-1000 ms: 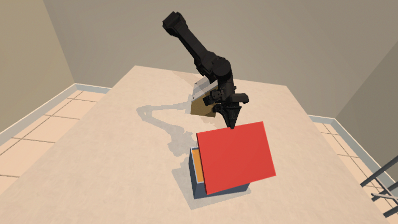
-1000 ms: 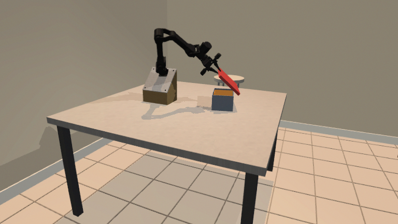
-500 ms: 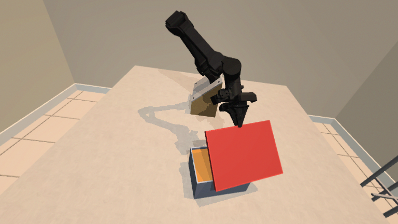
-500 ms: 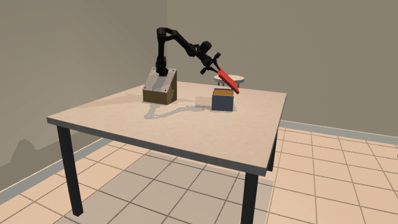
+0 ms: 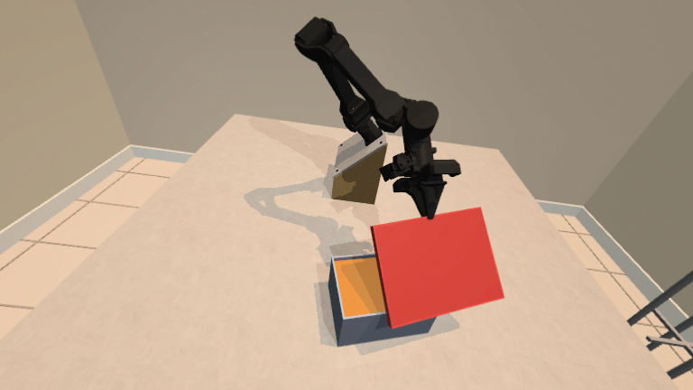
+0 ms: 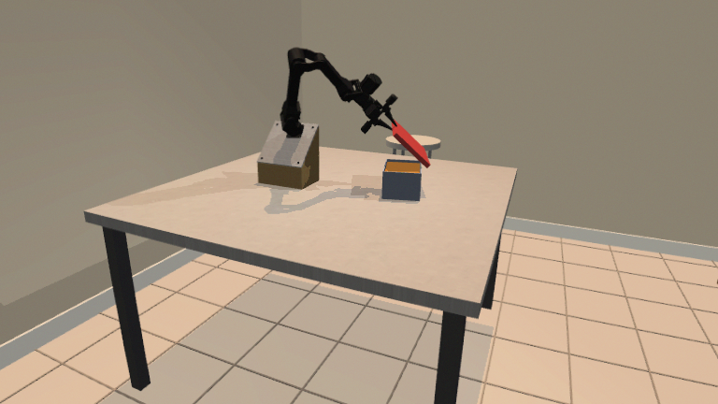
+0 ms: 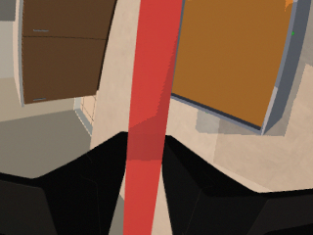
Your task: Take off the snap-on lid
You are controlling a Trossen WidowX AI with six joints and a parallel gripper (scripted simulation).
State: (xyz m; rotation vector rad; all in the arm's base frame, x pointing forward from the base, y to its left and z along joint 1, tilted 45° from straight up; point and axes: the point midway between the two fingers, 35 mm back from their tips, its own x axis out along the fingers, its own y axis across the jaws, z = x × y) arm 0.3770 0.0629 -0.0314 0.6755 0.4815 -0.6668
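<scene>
Now: gripper tip 6 cm short of the red lid, 5 cm above it and 2 cm to the right of it. Also, from my gripper tip: storage box (18 cm below, 7 cm to the right, 5 cm ahead).
</scene>
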